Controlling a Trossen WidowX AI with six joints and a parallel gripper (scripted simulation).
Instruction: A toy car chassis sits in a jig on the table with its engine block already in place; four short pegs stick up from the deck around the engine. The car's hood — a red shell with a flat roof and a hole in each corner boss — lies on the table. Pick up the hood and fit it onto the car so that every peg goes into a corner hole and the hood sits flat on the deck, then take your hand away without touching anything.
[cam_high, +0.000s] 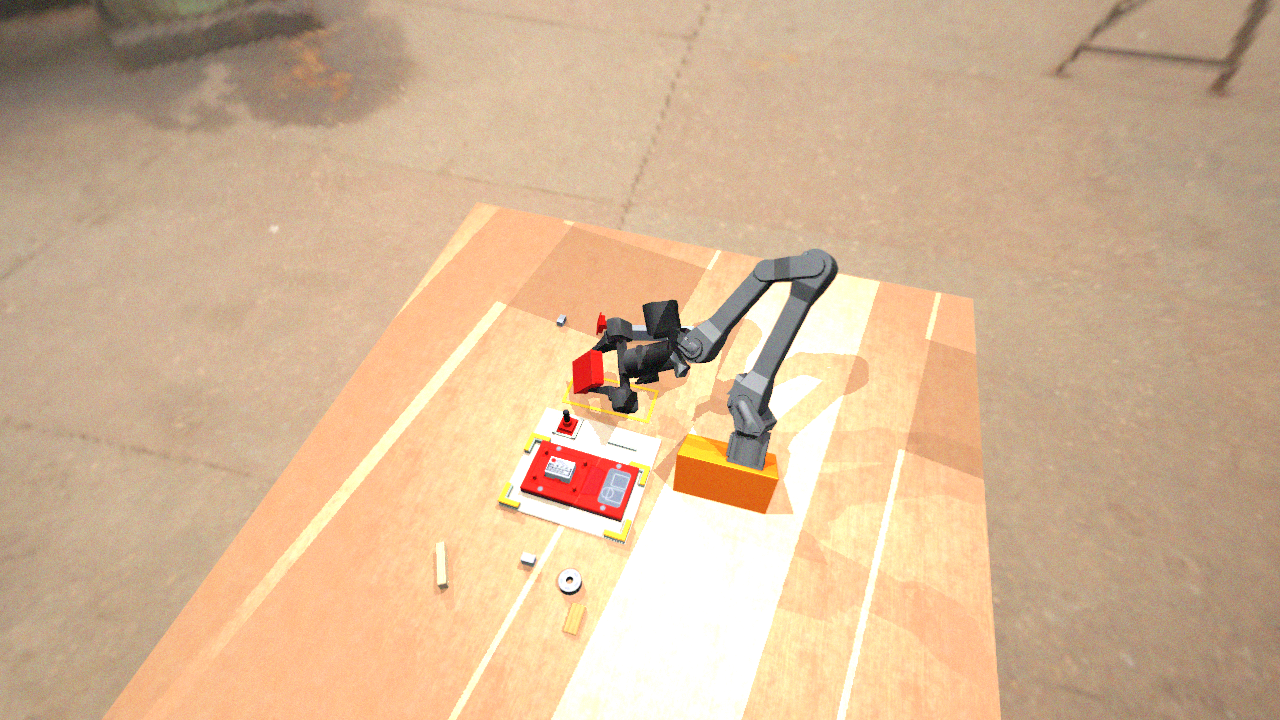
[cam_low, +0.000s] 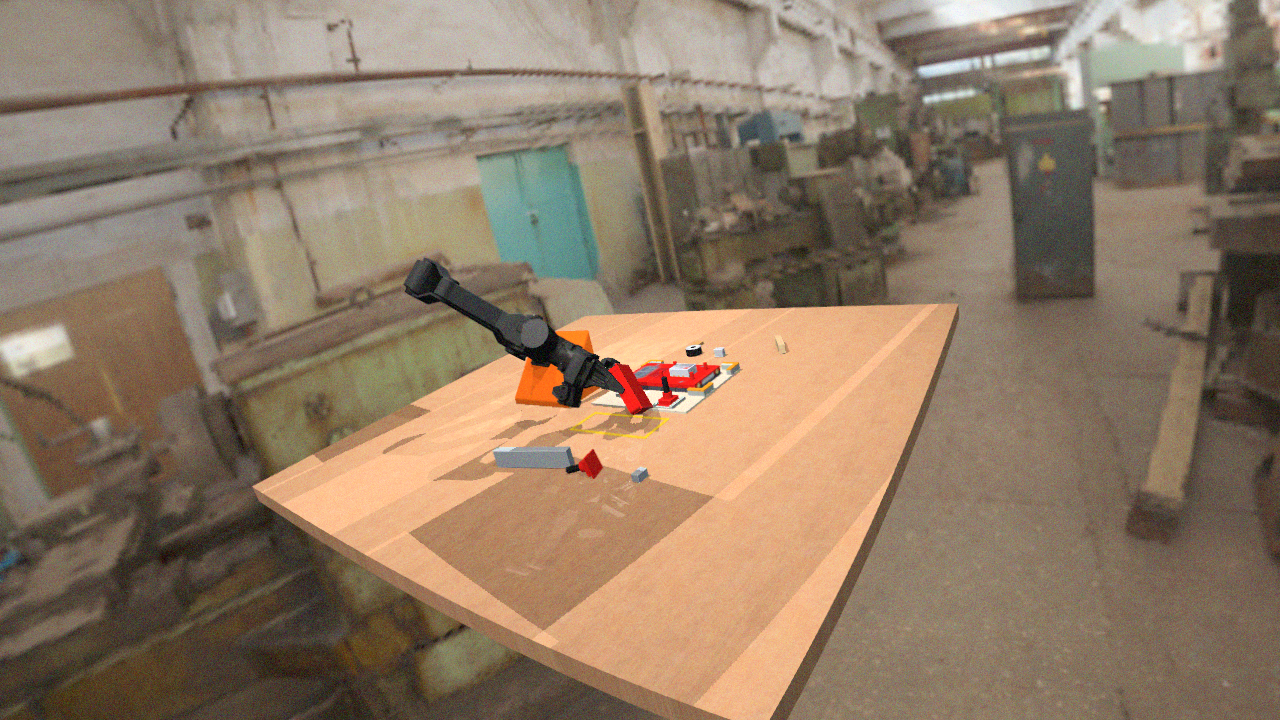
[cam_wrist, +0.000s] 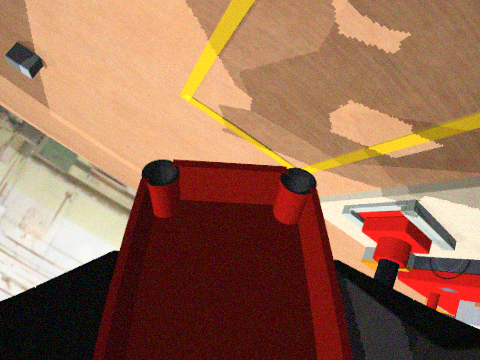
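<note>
The red hood lies 10 mm above my gripper tip. The rest, counted from my gripper tip: grey engine block 210 mm to the left, 50 mm below, 20 mm behind; then grey bar 190 mm to the right, 90 mm behind, 50 mm below.
</note>
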